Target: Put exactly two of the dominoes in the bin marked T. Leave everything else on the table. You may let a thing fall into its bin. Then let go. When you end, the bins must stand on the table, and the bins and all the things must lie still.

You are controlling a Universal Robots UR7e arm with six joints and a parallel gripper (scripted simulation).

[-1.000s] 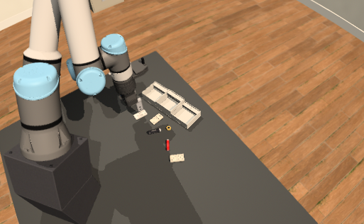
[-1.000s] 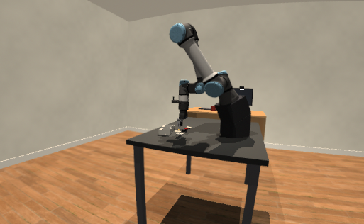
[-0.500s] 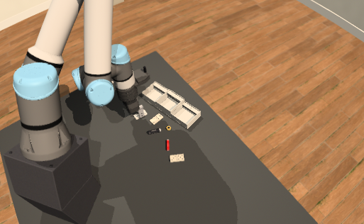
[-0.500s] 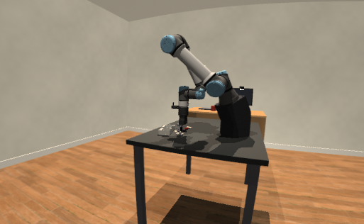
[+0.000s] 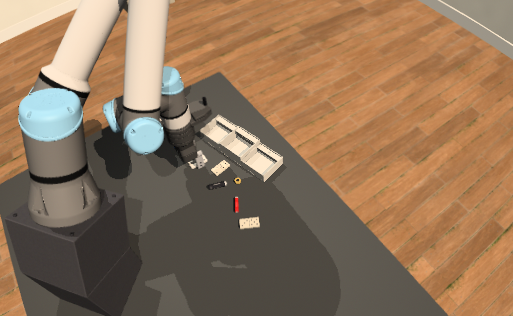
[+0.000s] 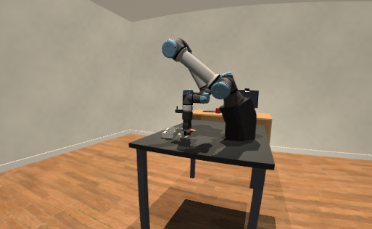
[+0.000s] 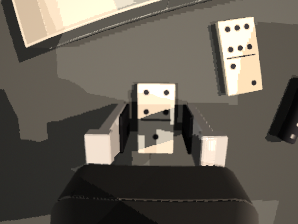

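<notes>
Right now the yellow nut is 80 mm ahead of my hand, 120 mm to the right of it and 20 mm below it. Round my hand: black cylinder: 20 mm ahead, 100 mm to the right, 20 mm below; then red cylinder: 40 mm ahead, 180 mm to the right, 20 mm below.
</notes>
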